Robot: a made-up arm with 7 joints.
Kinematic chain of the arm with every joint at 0, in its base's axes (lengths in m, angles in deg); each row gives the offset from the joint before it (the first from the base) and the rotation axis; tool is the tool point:
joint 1: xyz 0 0 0.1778 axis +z
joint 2: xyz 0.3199 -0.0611 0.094 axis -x
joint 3: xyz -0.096 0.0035 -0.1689 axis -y
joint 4: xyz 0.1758 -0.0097 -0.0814 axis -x
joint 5: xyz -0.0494 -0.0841 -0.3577 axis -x
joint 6: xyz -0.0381 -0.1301 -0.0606 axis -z
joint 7: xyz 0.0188 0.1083 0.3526 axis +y
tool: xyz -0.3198 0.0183 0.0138
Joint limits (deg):
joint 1: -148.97..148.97
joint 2: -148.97..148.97
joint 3: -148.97..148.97
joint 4: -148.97..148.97
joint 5: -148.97..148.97
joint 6: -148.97..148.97
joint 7: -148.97..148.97
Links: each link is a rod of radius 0.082 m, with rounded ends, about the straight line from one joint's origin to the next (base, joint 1, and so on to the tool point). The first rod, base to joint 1, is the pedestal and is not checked.
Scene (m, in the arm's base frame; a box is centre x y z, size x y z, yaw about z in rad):
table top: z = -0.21
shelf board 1: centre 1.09 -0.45 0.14 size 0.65 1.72 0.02 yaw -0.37
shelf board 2: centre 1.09 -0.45 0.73 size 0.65 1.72 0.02 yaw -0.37
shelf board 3: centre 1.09 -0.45 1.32 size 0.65 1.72 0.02 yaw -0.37
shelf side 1: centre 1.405 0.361 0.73 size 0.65 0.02 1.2 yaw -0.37
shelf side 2: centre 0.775 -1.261 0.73 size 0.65 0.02 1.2 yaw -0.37
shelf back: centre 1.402 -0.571 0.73 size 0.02 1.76 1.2 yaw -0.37
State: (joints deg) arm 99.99 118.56 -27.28 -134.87 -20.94 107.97 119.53
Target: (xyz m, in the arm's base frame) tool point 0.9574 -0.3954 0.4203
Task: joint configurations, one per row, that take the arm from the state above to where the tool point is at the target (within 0.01 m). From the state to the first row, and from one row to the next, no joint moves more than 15 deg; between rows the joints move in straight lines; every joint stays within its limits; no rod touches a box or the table.
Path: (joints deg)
1: 87.82 121.67 -26.30 -126.41 -29.49 107.55 121.54
2: 75.64 124.77 -25.32 -117.95 -38.03 107.12 123.55
3: 63.47 127.88 -24.34 -109.50 -46.58 106.70 125.55

